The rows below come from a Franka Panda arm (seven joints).
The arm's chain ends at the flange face. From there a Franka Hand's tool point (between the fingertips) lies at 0.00 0.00 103.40 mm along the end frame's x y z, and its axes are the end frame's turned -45 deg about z.
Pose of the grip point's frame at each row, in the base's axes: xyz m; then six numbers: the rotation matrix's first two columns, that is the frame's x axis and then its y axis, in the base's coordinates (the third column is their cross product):
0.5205 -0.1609 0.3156 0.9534 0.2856 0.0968 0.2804 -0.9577 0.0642
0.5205 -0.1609 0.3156 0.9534 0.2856 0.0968 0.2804 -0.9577 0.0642
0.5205 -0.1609 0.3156 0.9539 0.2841 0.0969 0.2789 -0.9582 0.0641
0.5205 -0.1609 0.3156 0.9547 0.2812 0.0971 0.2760 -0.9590 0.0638
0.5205 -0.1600 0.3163 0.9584 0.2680 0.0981 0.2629 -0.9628 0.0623
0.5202 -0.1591 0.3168 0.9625 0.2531 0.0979 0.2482 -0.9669 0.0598
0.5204 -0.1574 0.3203 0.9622 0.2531 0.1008 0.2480 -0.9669 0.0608
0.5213 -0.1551 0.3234 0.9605 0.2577 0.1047 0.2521 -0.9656 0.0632
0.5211 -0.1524 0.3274 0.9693 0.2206 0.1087 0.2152 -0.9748 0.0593
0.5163 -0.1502 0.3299 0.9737 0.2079 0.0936 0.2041 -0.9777 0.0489
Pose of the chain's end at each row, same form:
0.5090 -0.1574 0.4183 0.8724 -0.4752 0.1138 -0.4759 -0.8791 -0.0231
0.5090 -0.1574 0.4183 0.8724 -0.4752 0.1138 -0.4759 -0.8791 -0.0231
0.5090 -0.1574 0.4183 0.8717 -0.4767 0.1138 -0.4773 -0.8784 -0.0232
0.5090 -0.1574 0.4183 0.8702 -0.4793 0.1138 -0.4799 -0.8770 -0.0235
0.5090 -0.1565 0.4190 0.8636 -0.4913 0.1134 -0.4918 -0.8703 -0.0253
0.5088 -0.1557 0.4195 0.8561 -0.5047 0.1115 -0.5051 -0.8627 -0.0269
0.5087 -0.1539 0.4230 0.8557 -0.5047 0.1143 -0.5050 -0.8627 -0.0283
0.5092 -0.1516 0.4260 0.8574 -0.5006 0.1187 -0.5009 -0.8650 -0.0293
0.5088 -0.1489 0.4300 0.8376 -0.5333 0.1188 -0.5332 -0.8453 -0.0349
0.5058 -0.1473 0.4327 0.8328 -0.5443 0.1008 -0.5442 -0.8383 -0.0316

